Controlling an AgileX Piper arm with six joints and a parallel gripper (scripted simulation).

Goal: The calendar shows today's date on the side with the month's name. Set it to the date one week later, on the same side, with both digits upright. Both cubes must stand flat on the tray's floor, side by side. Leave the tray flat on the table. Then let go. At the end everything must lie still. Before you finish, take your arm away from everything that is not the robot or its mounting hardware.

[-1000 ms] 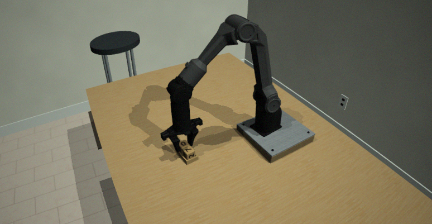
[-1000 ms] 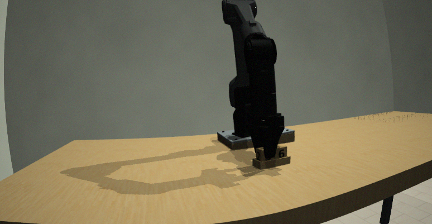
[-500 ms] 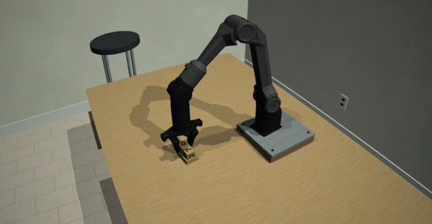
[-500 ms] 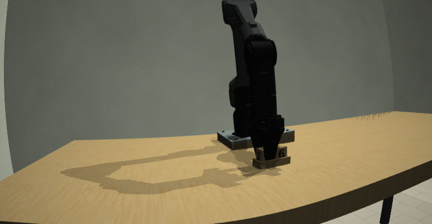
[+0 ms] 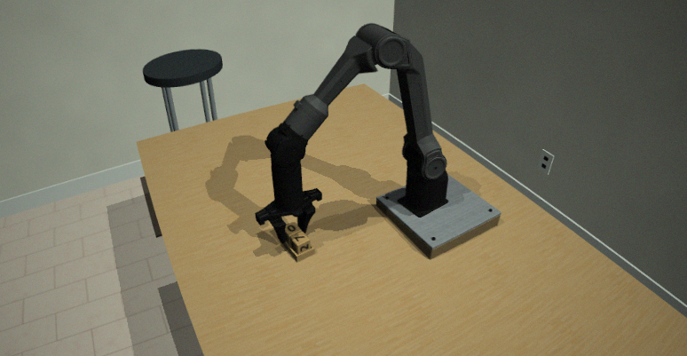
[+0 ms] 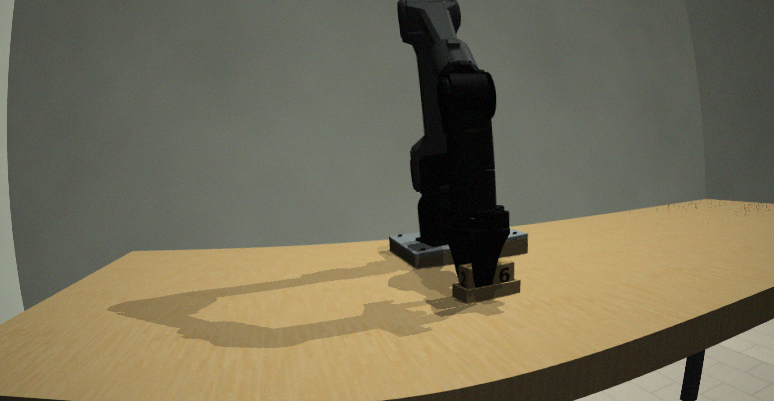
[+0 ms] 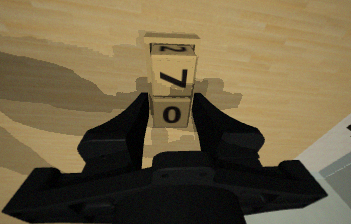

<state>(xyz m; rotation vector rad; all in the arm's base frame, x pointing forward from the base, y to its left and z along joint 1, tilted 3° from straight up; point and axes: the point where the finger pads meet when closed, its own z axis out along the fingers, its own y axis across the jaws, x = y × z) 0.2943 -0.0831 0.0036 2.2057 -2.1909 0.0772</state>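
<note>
My gripper is now 20 mm to the right of the small wooden tray and 20 mm above it.
</note>
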